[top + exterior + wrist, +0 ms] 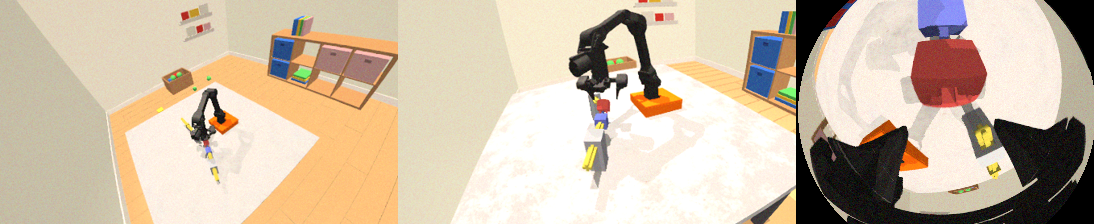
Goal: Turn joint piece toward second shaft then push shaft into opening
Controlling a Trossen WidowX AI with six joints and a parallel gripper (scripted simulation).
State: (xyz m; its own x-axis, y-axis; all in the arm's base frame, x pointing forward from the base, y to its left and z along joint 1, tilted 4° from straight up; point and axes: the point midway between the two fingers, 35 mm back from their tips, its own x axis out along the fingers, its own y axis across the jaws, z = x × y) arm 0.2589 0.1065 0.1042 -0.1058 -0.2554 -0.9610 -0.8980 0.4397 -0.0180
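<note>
Now: the red joint piece 20 mm ahead of my gripper tip and 50 mm to the left of it.
</note>
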